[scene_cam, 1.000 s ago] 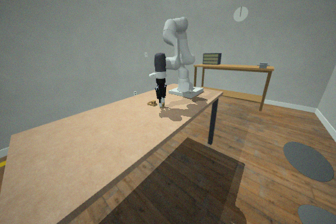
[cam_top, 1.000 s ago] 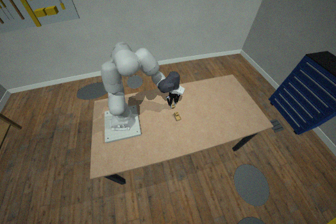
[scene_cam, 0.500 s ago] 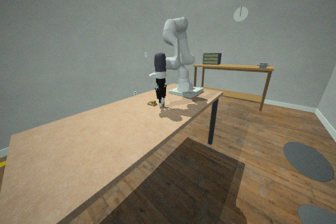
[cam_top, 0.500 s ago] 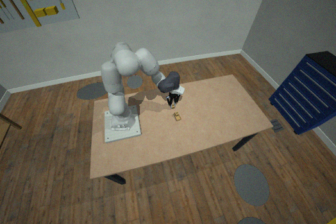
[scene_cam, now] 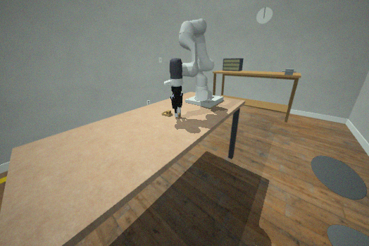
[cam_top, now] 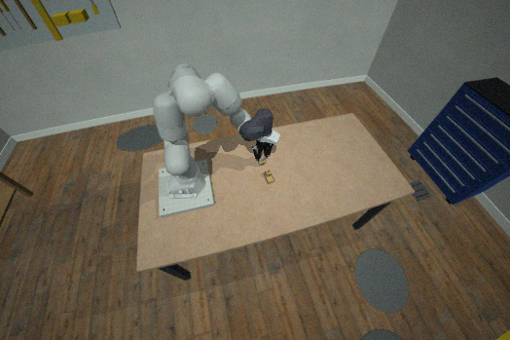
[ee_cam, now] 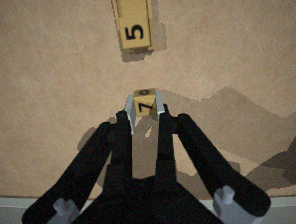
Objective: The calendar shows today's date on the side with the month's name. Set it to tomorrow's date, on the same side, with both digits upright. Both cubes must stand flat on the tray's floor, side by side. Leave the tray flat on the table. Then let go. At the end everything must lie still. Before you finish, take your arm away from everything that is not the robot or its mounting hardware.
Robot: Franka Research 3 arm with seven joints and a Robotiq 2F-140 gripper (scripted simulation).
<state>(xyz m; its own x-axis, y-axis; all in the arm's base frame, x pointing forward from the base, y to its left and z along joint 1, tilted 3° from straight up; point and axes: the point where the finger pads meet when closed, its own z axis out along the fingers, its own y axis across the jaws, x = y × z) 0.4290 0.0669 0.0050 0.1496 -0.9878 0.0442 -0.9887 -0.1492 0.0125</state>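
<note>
Now: hand 30 mm above the wooden digit cube. Also, from my hand: wooden tray (110 mm to the right, 40 mm below, 20 mm ahead).
</note>
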